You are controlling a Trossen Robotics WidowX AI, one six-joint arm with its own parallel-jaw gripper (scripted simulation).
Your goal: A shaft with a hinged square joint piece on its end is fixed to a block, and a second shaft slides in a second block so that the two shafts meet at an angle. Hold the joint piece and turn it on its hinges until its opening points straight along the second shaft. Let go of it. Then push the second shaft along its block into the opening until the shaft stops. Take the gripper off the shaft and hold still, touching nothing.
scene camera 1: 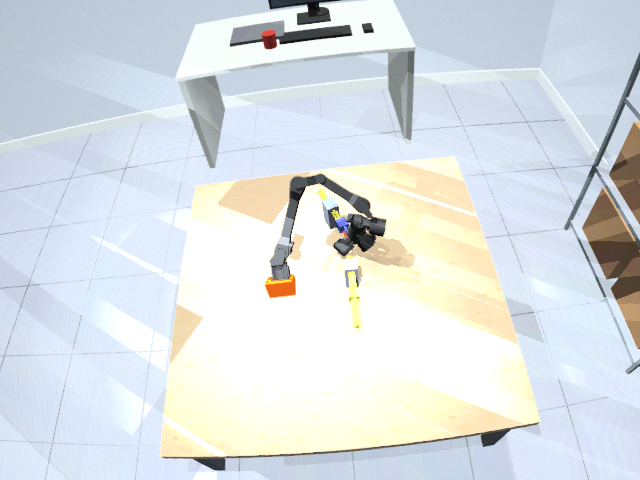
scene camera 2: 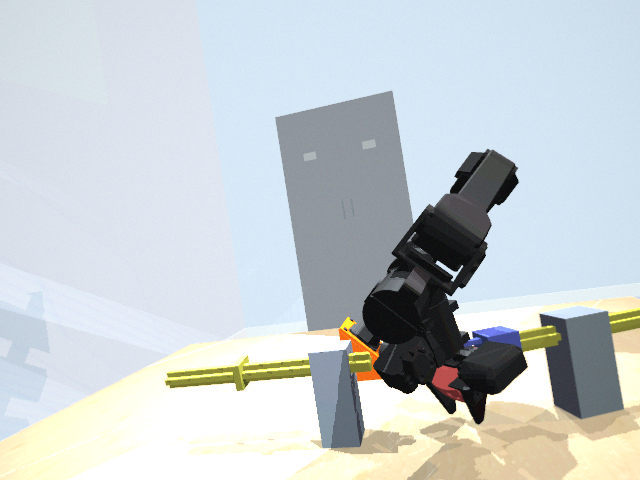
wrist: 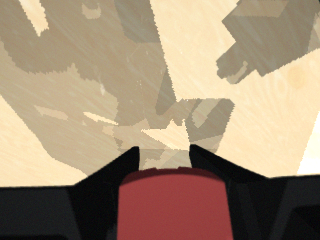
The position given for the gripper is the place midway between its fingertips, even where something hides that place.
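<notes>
Gripper point(scene camera 2: 466, 417), visible too at the gripper's point(wrist: 164, 150).
</notes>
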